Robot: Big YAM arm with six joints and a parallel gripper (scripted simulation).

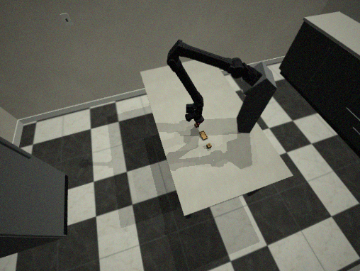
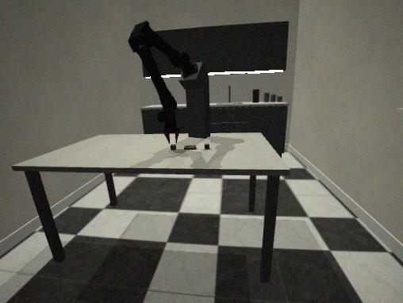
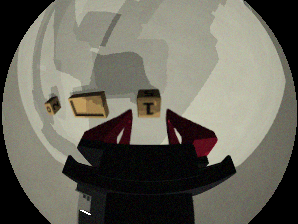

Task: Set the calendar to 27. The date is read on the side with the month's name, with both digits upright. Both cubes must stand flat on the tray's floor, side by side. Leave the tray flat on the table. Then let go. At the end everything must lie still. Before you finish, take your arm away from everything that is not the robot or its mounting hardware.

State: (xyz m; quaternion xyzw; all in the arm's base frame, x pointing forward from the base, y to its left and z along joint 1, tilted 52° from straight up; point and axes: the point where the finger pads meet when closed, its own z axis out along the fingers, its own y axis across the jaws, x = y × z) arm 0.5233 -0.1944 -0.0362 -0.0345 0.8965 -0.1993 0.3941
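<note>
The wooden tray is 1 cm ahead of my hand, 11 cm to the left of it and 4 cm below it.
</note>
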